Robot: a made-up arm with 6 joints. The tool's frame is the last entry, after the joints. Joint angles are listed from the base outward.
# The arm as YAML. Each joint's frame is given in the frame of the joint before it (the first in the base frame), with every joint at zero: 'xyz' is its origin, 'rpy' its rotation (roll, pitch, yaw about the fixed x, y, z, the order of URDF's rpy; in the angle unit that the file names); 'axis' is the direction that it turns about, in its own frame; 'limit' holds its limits. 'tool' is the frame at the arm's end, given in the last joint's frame.
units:
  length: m
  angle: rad
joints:
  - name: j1
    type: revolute
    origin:
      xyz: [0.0, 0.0, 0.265]
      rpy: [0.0, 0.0, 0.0]
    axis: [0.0, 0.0, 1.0]
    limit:
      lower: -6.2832
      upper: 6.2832
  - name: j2
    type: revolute
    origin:
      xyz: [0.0, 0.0, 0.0]
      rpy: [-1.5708, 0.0, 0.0]
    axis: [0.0, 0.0, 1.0]
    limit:
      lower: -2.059
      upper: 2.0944
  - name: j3
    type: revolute
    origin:
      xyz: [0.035, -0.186, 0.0]
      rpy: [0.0, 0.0, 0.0]
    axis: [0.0, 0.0, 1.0]
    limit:
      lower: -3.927
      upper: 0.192
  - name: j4
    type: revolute
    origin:
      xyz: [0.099, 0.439, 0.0]
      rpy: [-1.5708, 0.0, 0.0]
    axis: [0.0, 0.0, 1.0]
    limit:
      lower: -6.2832
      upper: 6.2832
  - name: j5
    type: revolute
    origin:
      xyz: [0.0, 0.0, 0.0]
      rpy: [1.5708, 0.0, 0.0]
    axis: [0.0, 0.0, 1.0]
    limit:
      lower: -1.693
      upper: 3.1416
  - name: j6
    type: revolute
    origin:
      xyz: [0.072, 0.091, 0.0]
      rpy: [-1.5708, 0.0, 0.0]
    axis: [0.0, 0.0, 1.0]
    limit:
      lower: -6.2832
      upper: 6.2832
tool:
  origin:
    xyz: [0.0, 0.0, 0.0]
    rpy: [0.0, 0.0, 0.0]
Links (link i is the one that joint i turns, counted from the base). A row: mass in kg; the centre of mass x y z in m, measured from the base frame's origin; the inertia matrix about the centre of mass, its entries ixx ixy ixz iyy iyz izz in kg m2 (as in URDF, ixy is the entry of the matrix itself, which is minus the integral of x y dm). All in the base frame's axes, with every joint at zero. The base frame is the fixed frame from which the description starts. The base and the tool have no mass.
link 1: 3.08; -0.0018 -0.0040 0.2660; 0.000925 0 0 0.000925 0 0.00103
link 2: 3.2; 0.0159 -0.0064 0.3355; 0.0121 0 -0.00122 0.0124 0 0.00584
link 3: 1.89; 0.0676 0.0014 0.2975; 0.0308 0 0.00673 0.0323 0 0.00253
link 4: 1.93; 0.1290 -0.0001 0.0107; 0.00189 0 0 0.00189 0 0.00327
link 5: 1.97; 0.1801 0.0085 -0.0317; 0.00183 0 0.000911 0.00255 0 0.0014
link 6: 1.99; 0.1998 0.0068 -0.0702; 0.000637 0 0 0.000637 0 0.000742
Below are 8 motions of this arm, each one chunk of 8 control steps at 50 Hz.
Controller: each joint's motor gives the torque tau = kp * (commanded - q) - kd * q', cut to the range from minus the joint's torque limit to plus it. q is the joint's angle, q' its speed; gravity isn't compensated. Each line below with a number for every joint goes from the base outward.
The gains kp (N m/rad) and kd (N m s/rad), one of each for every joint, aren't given. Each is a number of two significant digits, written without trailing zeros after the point. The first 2 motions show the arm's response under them.
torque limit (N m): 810 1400 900 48 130 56
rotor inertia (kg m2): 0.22 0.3 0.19 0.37 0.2 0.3
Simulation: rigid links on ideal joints. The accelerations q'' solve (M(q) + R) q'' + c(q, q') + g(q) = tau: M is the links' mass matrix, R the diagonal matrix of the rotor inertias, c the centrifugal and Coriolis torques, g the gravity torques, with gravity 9.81 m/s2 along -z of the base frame. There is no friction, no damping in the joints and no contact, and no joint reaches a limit. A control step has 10 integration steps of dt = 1/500 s. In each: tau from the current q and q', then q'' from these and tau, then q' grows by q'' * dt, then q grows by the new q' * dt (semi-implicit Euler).
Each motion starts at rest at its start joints. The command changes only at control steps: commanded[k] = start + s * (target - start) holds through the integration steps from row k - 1 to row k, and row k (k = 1, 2, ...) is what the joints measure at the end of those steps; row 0 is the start. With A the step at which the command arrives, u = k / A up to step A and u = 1 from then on. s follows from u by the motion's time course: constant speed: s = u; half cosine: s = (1 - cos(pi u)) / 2; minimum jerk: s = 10 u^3 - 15 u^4 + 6 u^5; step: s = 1 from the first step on.
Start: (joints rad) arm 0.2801 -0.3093 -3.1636 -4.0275 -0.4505 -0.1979
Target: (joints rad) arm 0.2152 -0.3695 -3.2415 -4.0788 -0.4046 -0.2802
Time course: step
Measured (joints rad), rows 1 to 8:
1: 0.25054 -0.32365 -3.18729 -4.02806 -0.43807 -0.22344
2: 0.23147 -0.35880 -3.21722 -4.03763 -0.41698 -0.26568
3: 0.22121 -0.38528 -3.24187 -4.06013 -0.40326 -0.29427
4: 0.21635 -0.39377 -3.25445 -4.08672 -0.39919 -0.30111
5: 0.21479 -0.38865 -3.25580 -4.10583 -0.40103 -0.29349
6: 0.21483 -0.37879 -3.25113 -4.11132 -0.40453 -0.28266
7: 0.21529 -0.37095 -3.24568 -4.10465 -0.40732 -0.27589
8: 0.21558 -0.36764 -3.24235 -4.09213 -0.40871 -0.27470
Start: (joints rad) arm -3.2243 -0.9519 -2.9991 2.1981 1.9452 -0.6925
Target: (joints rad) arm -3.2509 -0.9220 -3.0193 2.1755 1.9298 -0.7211
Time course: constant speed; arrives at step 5
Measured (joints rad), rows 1 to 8:
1: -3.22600 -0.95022 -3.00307 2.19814 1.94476 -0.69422
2: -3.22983 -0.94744 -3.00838 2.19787 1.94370 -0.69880
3: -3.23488 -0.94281 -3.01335 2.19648 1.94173 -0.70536
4: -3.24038 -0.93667 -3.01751 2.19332 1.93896 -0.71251
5: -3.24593 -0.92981 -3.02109 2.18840 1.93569 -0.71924
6: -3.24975 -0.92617 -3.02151 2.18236 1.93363 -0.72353
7: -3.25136 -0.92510 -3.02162 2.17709 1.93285 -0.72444
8: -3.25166 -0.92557 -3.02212 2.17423 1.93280 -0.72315
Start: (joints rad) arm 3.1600 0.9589 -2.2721 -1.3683 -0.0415 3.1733
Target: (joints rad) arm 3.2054 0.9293 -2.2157 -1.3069 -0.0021 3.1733
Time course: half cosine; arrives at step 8
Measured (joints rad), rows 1 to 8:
1: 3.16048 0.95994 -2.26989 -1.36799 -0.04059 3.17330
2: 3.16252 0.96037 -2.26392 -1.36695 -0.03696 3.17329
3: 3.16695 0.95827 -2.25536 -1.36391 -0.03074 3.17325
4: 3.17380 0.95362 -2.24550 -1.35761 -0.02328 3.17321
5: 3.18230 0.94763 -2.23550 -1.34780 -0.01593 3.17317
6: 3.19114 0.94189 -2.22637 -1.33572 -0.00961 3.17314
7: 3.19886 0.93769 -2.21910 -1.32364 -0.00500 3.17311
8: 3.20415 0.93581 -2.21462 -1.31414 -0.00256 3.17307

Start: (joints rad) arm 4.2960 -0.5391 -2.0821 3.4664 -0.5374 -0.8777
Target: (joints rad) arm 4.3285 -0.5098 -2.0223 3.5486 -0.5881 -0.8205
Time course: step
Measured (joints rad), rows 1 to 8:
1: 4.31264 -0.53405 -2.05989 3.48180 -0.55811 -0.85995
2: 4.32084 -0.51436 -2.03787 3.51184 -0.58309 -0.83082
3: 4.32478 -0.50008 -2.02180 3.53799 -0.59396 -0.81077
4: 4.32670 -0.49690 -2.01468 3.55306 -0.59549 -0.80550
5: 4.32766 -0.50115 -2.01466 3.55804 -0.59410 -0.81041
6: 4.32817 -0.50696 -2.01769 3.55705 -0.59275 -0.81801
7: 4.32843 -0.51060 -2.02047 3.55384 -0.59208 -0.82310
8: 4.32852 -0.51134 -2.02164 3.55057 -0.59191 -0.82433

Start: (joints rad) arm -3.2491 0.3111 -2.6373 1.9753 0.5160 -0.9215
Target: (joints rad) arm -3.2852 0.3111 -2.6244 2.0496 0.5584 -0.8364
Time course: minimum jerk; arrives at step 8
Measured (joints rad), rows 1 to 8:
1: -3.24936 0.31206 -2.63659 1.97560 0.51589 -0.92110
2: -3.25097 0.31368 -2.63479 1.97751 0.51733 -0.91817
3: -3.25487 0.31487 -2.63228 1.98303 0.52199 -0.90946
4: -3.26103 0.31533 -2.62946 1.99350 0.52974 -0.89344
5: -3.26838 0.31529 -2.62669 2.00850 0.53894 -0.87213
6: -3.27537 0.31512 -2.62432 2.02557 0.54732 -0.85067
7: -3.28055 0.31507 -2.62263 2.04111 0.55299 -0.83487
8: -3.28336 0.31511 -2.62172 2.05195 0.55548 -0.82810

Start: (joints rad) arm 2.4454 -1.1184 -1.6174 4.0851 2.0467 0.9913
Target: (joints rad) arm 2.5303 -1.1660 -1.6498 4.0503 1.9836 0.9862
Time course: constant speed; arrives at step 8
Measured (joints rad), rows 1 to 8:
1: 2.45104 -1.12160 -1.61775 4.08541 2.04398 0.99099
2: 2.45924 -1.12746 -1.62049 4.08533 2.03819 0.99029
3: 2.46860 -1.13460 -1.62477 4.08322 2.03098 0.98942
4: 2.47854 -1.14176 -1.62955 4.07873 2.02354 0.98860
5: 2.48880 -1.14837 -1.63418 4.07269 2.01601 0.98790
6: 2.49924 -1.15445 -1.63849 4.06627 2.00826 0.98730
7: 2.50978 -1.16027 -1.64255 4.06034 2.00030 0.98673
8: 2.52038 -1.16605 -1.64652 4.05525 1.99225 0.98614

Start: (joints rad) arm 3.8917 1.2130 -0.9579 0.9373 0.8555 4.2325
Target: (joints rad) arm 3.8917 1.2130 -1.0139 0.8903 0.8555 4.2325
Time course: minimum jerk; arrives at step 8
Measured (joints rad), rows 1 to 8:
1: 3.89170 1.21424 -0.95874 0.93721 0.85496 4.23244
2: 3.89171 1.21554 -0.96096 0.93618 0.85479 4.23232
3: 3.89172 1.21648 -0.96667 0.93284 0.85528 4.23223
4: 3.89174 1.21664 -0.97620 0.92629 0.85570 4.23221
5: 3.89174 1.21593 -0.98806 0.91686 0.85551 4.23223
6: 3.89172 1.21469 -0.99962 0.90618 0.85469 4.23226
7: 3.89169 1.21347 -1.00832 0.89654 0.85361 4.23227
8: 3.89166 1.21291 -1.01298 0.88990 0.85283 4.23226

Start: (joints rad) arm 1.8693 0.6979 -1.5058 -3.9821 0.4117 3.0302
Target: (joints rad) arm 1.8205 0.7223 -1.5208 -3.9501 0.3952 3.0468
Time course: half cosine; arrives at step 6
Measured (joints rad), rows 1 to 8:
1: 1.86829 0.70076 -1.50567 -3.98163 0.41188 3.03056
2: 1.86422 0.70660 -1.50587 -3.97926 0.41073 3.03212
3: 1.85599 0.71360 -1.50734 -3.97406 0.40745 3.03542
4: 1.84472 0.72030 -1.50978 -3.96650 0.40263 3.04000
5: 1.83318 0.72547 -1.51227 -3.95817 0.39750 3.04459
6: 1.82455 0.72810 -1.51383 -3.95115 0.39347 3.04772
7: 1.82026 0.72853 -1.51467 -3.94688 0.39163 3.04871
8: 1.81918 0.72807 -1.51545 -3.94536 0.39189 3.04814

